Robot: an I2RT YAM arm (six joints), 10 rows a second.
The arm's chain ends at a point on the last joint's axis. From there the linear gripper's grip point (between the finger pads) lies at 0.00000 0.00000 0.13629 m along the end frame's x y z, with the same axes.
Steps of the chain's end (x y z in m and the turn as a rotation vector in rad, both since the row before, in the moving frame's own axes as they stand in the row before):
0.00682 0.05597 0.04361 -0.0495 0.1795 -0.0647
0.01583 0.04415 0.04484 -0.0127 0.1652 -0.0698
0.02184 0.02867 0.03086 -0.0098 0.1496 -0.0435
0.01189 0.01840 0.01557 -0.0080 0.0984 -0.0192
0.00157 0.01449 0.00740 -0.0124 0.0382 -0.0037
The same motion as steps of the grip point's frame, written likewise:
0.03134 0.06188 0.04126 -0.0495 0.1795 -0.0647
0.03828 0.04509 0.04297 -0.0127 0.1652 -0.0698
0.04218 0.02956 0.02933 -0.0098 0.1496 -0.0435
0.02529 0.01936 0.01491 -0.0080 0.0984 -0.0192
0.00678 0.01617 0.00729 -0.0124 0.0382 -0.0037

